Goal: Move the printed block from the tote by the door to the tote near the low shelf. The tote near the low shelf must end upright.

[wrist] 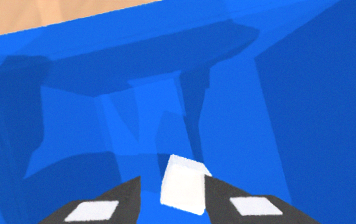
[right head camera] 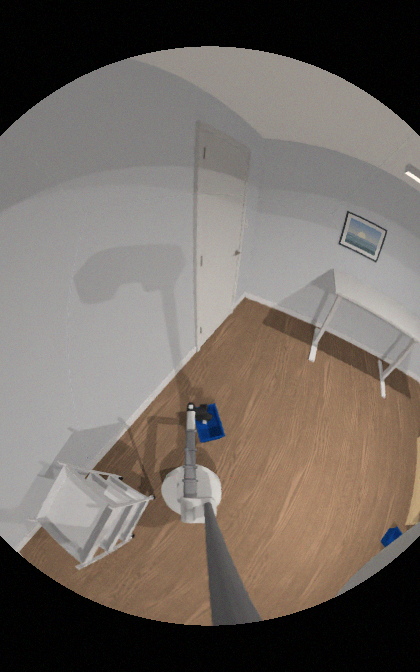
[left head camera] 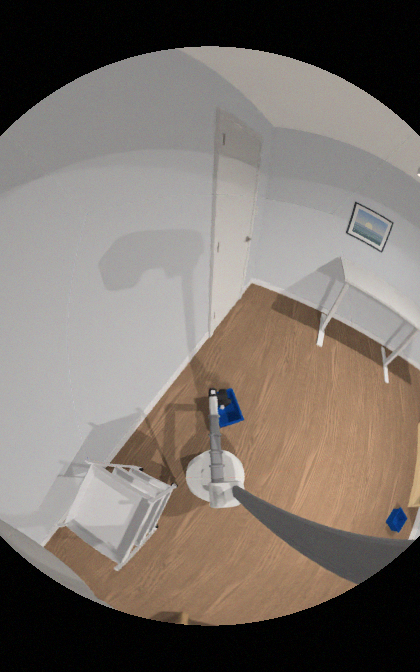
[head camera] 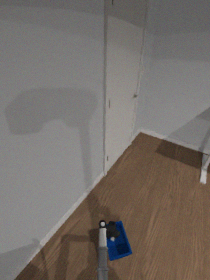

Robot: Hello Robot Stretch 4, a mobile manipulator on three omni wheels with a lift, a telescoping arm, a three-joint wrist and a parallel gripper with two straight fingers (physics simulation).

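Frame: origin at the robot's base, x left, y back, z up, level; centimetres.
Seen in the pictures: gripper, fingertip midpoint: (wrist: pixel 172 191) (right head camera: pixel 203 420) (head camera: pixel 111 237).
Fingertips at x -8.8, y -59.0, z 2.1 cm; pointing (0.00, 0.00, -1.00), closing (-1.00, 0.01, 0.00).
A point is followed by its place in that frame.
The printed block (head camera: pixel 112 239) @[y -57.5, x -9.4, z 1.7 cm] (left head camera: pixel 222 407) (right head camera: pixel 204 422) @[y -57.3, x -10.0, z 1.6 cm] (wrist: pixel 183 187) @[y -59.2, x -9.6, z 2.1 cm] is a small white cube inside the blue tote by the door (head camera: pixel 128 243) @[y -51.4, x -23.1, z 9.2 cm] (left head camera: pixel 238 405) (right head camera: pixel 220 420) @[y -56.4, x -21.9, z 9.2 cm] (wrist: pixel 100 30) @[y -68.8, x -5.6, z 9.2 cm], which stands upright on the floor. My gripper (head camera: pixel 113 232) (left head camera: pixel 224 399) (right head camera: pixel 204 413) @[y -59.0, x -8.8, z 2.1 cm] (wrist: pixel 172 191) @[y -59.0, x -8.8, z 2.1 cm] is partly open and points down over this tote. In the wrist view the block shows between the fingertips, close to the right finger, with a gap to the left one. Whether the right finger touches it is unclear. A second blue tote (left head camera: pixel 398 524) (right head camera: pixel 391 536) stands far right, seemingly upright.
A light wooden piece of furniture (left head camera: pixel 416 470) (right head camera: pixel 414 487) shows partly at the right edge, near the second tote. A white cart (left head camera: pixel 120 562) (right head camera: pixel 82 565) stands left of my base. A white table (left head camera: pixel 380 299) (right head camera: pixel 375 310) @[y -104.2, x -165.8, z 92.3 cm] stands along the back wall. The door (head camera: pixel 122 100) @[y -172.4, x -22.9, z 93.2 cm] is closed.
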